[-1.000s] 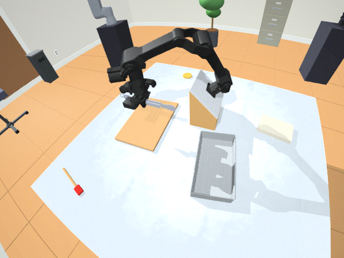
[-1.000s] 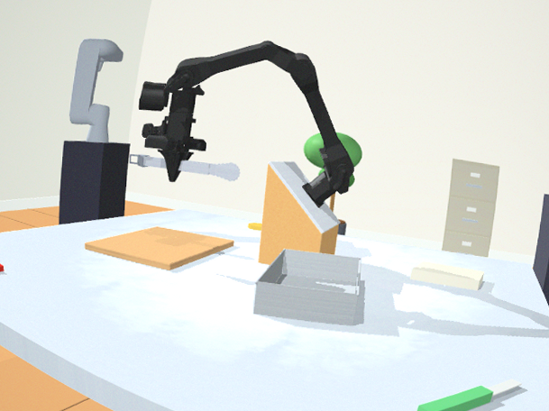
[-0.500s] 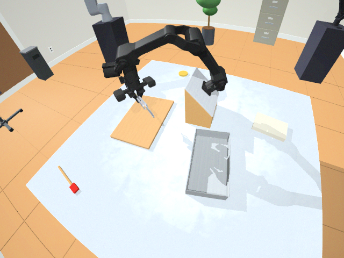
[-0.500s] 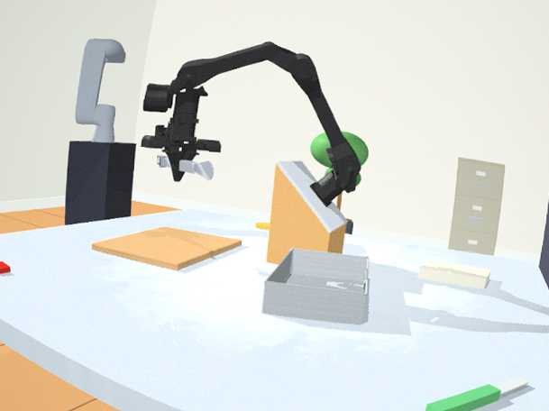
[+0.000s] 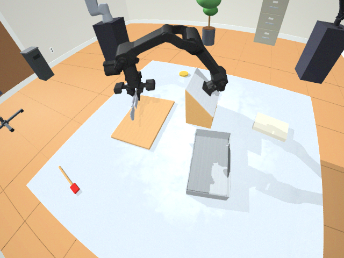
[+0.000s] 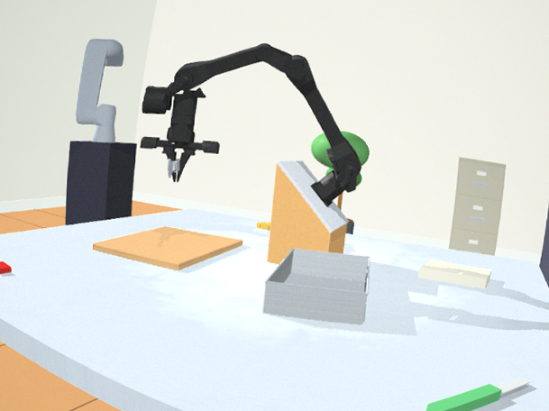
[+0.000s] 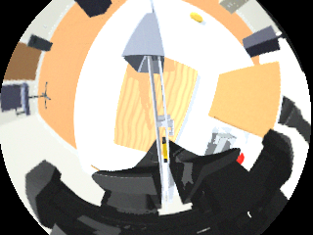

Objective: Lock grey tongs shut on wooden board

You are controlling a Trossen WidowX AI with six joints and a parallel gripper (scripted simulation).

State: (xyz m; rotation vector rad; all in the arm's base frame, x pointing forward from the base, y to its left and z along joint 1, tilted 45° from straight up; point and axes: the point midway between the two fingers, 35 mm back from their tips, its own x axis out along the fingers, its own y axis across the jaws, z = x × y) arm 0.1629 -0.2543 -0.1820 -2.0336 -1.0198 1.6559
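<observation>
Now: gripper tip 20 mm past the wooden board, 10 mm to the left of it and 150 mm above it. From my gripper tip the other things lie so: grey roasting tin (170 mm ahead, 390 mm to the left, 130 mm below); then cream block (120 mm behind, 680 mm to the left, 150 mm below).
</observation>
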